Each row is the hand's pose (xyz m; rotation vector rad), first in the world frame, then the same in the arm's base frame.
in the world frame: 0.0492 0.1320 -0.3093 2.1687 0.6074 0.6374
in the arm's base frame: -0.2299 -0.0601 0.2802 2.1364 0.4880 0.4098
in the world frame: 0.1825 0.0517 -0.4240 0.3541 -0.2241 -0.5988
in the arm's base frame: -0.1236 -0.1723 0.1640 0.2107 -0.1953 -0.7652
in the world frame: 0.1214 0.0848 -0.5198 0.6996 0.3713 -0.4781
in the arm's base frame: -0.1878 -0.1382 0.0707 0.6148 0.3743 -0.6861
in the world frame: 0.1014 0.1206 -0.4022 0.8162 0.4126 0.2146
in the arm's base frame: -0.1898 -0.0888 0.1850 0.7593 0.4359 -0.0007
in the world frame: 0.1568 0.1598 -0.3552 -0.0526 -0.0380 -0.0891
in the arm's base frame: -0.1243 -0.0555 0.2227 -0.1605 0.0549 -0.2530
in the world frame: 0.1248 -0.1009 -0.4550 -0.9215 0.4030 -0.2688
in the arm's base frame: -0.2081 -0.3149 0.1546 -1.0027 0.5580 -0.4042
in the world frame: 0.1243 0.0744 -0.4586 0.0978 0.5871 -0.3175
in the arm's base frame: -0.1805 -0.1432 0.1322 0.0356 0.6552 -0.5166
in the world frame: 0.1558 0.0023 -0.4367 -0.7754 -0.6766 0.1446
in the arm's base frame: -0.1591 -0.2173 0.1590 -0.9132 -0.5166 0.0611
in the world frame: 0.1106 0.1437 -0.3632 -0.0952 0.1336 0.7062
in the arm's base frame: -0.1731 -0.0641 0.2204 -0.1459 0.2632 0.5358
